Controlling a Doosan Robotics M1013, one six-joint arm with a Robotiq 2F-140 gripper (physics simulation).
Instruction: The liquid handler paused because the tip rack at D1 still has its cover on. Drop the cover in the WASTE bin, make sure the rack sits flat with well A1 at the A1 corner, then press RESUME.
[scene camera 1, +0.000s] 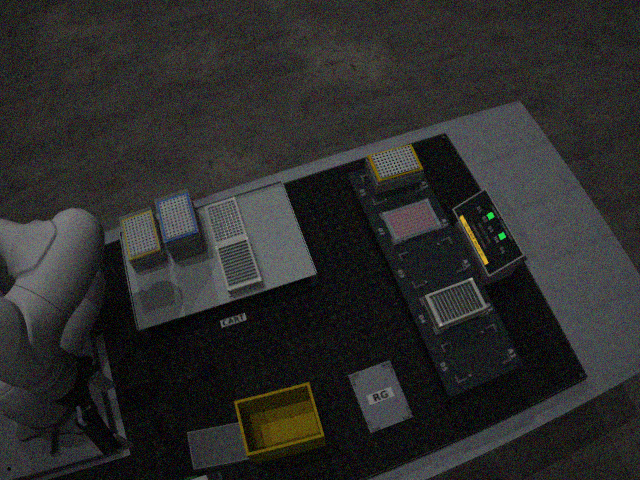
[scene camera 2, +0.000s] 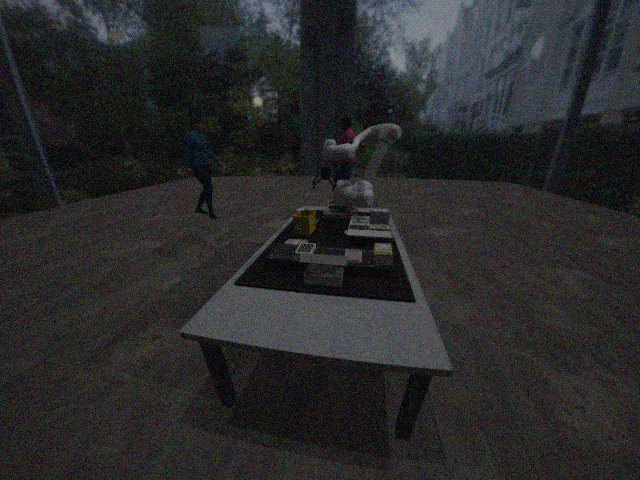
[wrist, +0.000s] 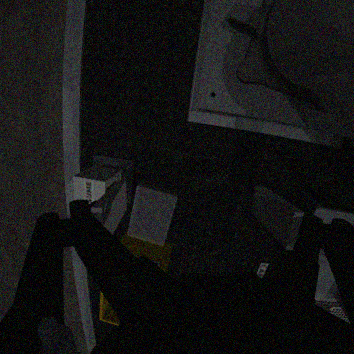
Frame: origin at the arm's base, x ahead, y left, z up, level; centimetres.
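Seen in the pictures: gripper, between the fingertips: (scene camera 1: 117, 416) (scene camera 2: 323, 194) (wrist: 190, 196); arm's base, origin of its link: (scene camera 1: 51, 401) (scene camera 2: 342, 209) (wrist: 302, 44).
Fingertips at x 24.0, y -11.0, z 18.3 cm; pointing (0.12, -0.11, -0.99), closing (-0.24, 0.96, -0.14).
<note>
Offsets run from my fingertips to a thing's middle. "spot": to the spot under its first point. Level surfaces: height alone.
My gripper (scene camera 1: 82, 439) (scene camera 2: 324, 180) (wrist: 190, 196) is open and empty, raised near the arm's base. The yellow WASTE bin @[dx +30.9, dy -3.9, dz -14.7 cm] (scene camera 1: 289, 447) (scene camera 2: 303, 223) (wrist: 109, 310) stands upright; no cover shows inside it in scene camera 1. A yellow-edged tip rack @[dx +70.8, dy +53.8, dz -12.5 cm] (scene camera 1: 395, 162) (scene camera 2: 383, 250) stands at one end of the dark deck @[dz -16.1 cm] (scene camera 1: 478, 351). A pale slotted rack @[dx +74.9, dy +14.7, dz -14.5 cm] (scene camera 1: 455, 302) (scene camera 2: 305, 248) sits nearer the other end. The slot labels are too blurred to tell which is D1, and a clear cover cannot be made out. The RESUME box @[dx +10.9, dy -15.8, dz -16.3 cm] (wrist: 89, 190) is beyond the left finger; its button is hard to see.
The cart tray (scene camera 1: 279, 227) holds a yellow-edged rack @[dx +4.9, dy +46.6, dz -9.7 cm] (scene camera 1: 140, 235), a taller blue-edged rack @[dx +15.2, dy +47.3, dz -6.4 cm] (scene camera 1: 177, 217) and two white racks. A pink plate @[dx +71.5, dy +39.3, dz -15.4 cm] (scene camera 1: 413, 222) sits on the deck beside a status panel @[spot: dx +86.9, dy +27.9, dz -9.6 cm] (scene camera 1: 488, 235). The RG pad @[dx +53.6, dy -0.8, dz -20.8 cm] (scene camera 1: 379, 413) and a grey pad @[dx +15.8, dy -5.2, dz -20.2 cm] (scene camera 1: 217, 446) (wrist: 152, 215) flank the bin.
</note>
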